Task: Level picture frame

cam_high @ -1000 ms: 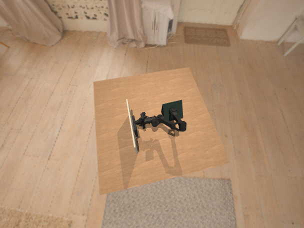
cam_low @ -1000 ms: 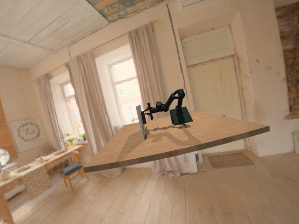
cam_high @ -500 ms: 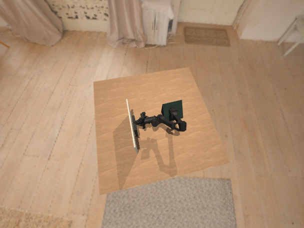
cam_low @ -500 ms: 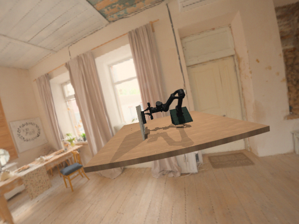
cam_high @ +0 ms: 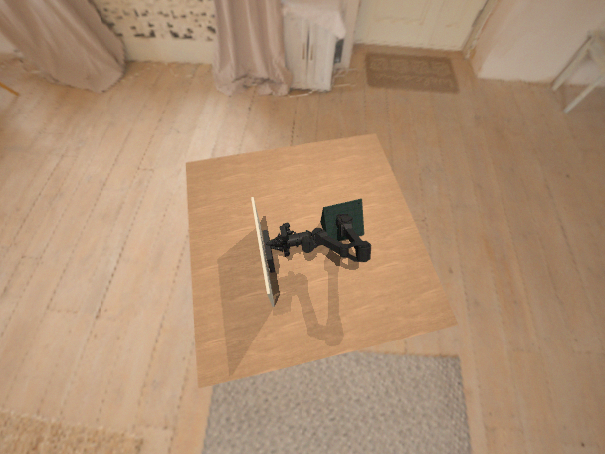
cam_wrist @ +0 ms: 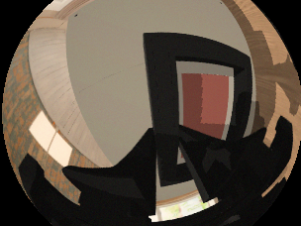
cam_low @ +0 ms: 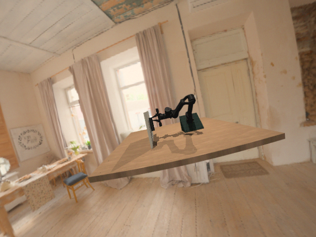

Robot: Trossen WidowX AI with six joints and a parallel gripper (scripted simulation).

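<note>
The picture frame is 5 cm below my gripper tip and 1 cm to the left of it. Also, from my gripper tip: wall panel (7 cm below, 2 cm to the left, 2 cm ahead).
</note>
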